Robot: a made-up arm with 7 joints. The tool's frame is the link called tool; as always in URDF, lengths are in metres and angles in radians. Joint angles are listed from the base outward.
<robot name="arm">
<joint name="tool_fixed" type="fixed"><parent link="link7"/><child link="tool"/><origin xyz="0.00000 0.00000 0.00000" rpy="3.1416 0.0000 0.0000"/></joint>
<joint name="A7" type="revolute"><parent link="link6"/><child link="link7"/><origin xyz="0.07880 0.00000 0.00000" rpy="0.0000 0.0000 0.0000"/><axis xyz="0 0 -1"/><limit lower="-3.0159" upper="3.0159"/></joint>
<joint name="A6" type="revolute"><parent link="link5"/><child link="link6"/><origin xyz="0.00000 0.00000 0.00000" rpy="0.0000 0.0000 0.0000"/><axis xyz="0 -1 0"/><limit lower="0.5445" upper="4.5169"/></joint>
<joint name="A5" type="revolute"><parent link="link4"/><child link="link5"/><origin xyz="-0.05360 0.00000 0.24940" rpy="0.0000 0.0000 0.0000"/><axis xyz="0 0 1"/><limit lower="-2.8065" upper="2.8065"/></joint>
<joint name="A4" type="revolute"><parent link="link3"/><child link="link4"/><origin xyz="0.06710 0.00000 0.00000" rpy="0.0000 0.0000 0.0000"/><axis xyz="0 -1 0"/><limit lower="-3.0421" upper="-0.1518"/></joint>
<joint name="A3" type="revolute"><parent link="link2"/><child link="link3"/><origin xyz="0.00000 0.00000 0.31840" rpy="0.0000 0.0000 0.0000"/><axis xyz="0 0 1"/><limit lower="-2.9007" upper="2.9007"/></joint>
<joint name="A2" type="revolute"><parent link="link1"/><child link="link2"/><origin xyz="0.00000 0.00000 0.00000" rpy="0.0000 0.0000 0.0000"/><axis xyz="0 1 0"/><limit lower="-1.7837" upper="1.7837"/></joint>
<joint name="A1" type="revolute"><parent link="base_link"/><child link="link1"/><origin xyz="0.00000 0.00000 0.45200" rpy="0.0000 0.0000 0.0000"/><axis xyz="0 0 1"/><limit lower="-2.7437" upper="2.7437"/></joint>
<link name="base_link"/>
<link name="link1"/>
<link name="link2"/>
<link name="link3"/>
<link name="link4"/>
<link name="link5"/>
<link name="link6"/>
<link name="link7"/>
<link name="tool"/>
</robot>
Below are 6 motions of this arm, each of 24 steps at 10 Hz.
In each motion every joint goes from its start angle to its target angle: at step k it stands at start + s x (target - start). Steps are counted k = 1, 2, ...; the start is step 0. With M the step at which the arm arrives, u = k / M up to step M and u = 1 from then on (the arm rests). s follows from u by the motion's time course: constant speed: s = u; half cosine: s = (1 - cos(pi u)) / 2; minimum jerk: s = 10 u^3 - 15 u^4 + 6 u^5.
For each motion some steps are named. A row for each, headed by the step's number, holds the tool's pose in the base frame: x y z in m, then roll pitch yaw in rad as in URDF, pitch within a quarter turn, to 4 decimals.
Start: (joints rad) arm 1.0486 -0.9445 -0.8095 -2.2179 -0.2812 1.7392 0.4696
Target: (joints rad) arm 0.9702 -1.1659 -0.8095 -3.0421 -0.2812 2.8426 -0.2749
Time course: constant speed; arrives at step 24
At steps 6, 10, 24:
6: 0.2169 -0.1083 0.7289 -2.6497 -0.2628 0.0929
10: 0.2017 -0.0986 0.7066 -2.6289 -0.4026 0.1917
24: 0.1253 -0.0728 0.6286 -2.7241 -0.9136 0.5546

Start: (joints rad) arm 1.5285 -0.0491 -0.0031 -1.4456 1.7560 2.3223 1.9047
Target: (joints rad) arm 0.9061 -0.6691 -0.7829 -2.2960 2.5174 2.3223 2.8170
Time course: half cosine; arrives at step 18
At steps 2, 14, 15, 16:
2: 0.0830 0.3350 0.8671 0.9362 1.1095 -2.9780
14: 0.2516 -0.0441 0.7027 0.8018 -0.5564 2.7830
15: 0.2444 -0.0633 0.6878 0.7334 -0.6581 2.7964
16: 0.2382 -0.0763 0.6767 0.6718 -0.7305 2.8175

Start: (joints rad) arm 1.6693 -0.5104 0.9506 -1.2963 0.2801 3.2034 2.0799
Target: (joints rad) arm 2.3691 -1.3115 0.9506 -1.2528 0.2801 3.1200 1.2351
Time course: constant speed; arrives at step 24
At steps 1, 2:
1: -0.1886 -0.1406 0.9775 -0.9517 0.1871 1.4400
2: -0.1815 -0.1636 0.9738 -0.9478 0.1265 1.4496

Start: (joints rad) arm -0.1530 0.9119 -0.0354 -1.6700 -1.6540 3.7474 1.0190
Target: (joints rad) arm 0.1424 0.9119 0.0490 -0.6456 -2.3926 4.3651 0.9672
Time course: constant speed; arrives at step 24
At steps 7, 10, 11, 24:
7: 0.4664 0.0194 0.4950 2.9295 -0.8769 1.2342
10: 0.4709 0.0332 0.5178 2.7614 -0.8680 1.5246
11: 0.4719 0.0378 0.5255 2.7095 -0.8558 1.6161
24: 0.4587 0.0914 0.6310 2.3939 -0.4554 2.3876

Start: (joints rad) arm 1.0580 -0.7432 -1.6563 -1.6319 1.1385 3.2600 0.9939
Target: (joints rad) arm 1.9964 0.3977 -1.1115 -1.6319 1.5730 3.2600 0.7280
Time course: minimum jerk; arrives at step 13
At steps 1, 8, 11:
1: 0.1036 -0.4403 0.6751 -2.0296 1.2583 -2.6535
8: 0.3096 0.0898 0.8170 -1.6413 0.6092 -1.2792
11: 0.2167 0.2934 0.7641 -1.7529 0.3622 -0.9526

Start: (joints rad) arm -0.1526 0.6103 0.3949 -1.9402 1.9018 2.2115 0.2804
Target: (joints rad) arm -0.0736 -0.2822 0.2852 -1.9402 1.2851 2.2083 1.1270
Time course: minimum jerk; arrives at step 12
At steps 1, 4, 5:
1: 0.4446 0.0349 0.4449 -2.2007 1.3037 -1.0401
4: 0.4434 0.0333 0.5269 -2.1378 1.2330 -0.9181
5: 0.4339 0.0337 0.5819 -2.1339 1.1792 -0.8849

